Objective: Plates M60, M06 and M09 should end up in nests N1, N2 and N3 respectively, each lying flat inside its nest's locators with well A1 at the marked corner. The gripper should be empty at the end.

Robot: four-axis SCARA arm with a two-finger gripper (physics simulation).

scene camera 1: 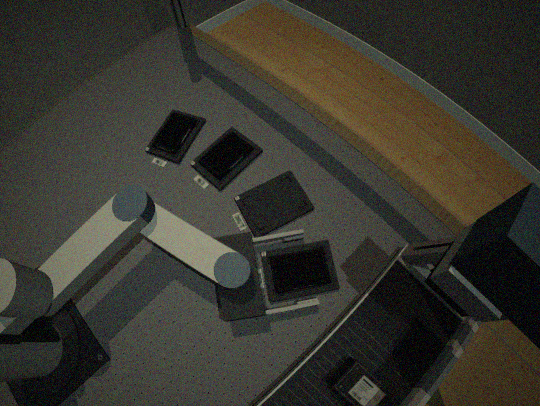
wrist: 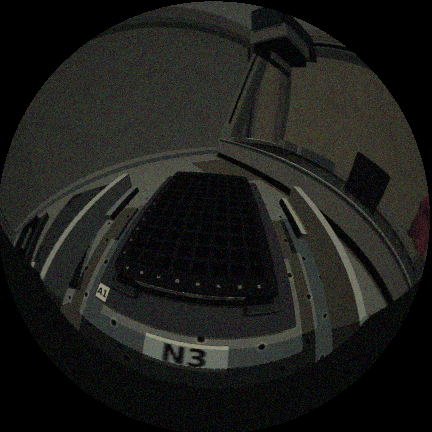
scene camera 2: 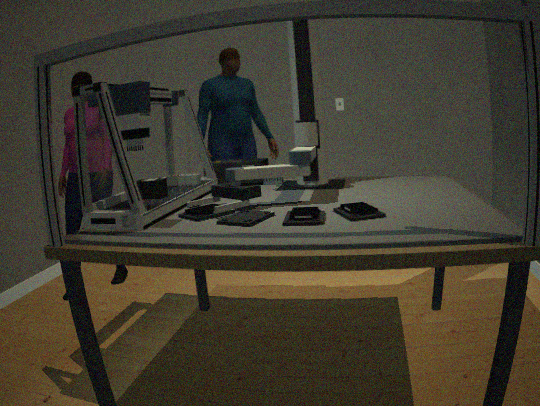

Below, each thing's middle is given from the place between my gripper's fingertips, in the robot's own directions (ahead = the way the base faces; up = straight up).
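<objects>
Nest N3 (scene camera 1: pixel 313 290): from my hand, 20 mm behind, 10 mm to the left, 30 mm below. Also from my hand: out nest (scene camera 1: pixel 274 203), 60 mm ahead, 180 mm to the left, 30 mm below; nest N2 (scene camera 1: pixel 248 159), 60 mm ahead, 360 mm to the left, 30 mm below; N3 label card (wrist: pixel 200 357), 30 mm below, 100 mm behind, 70 mm to the left.
</objects>
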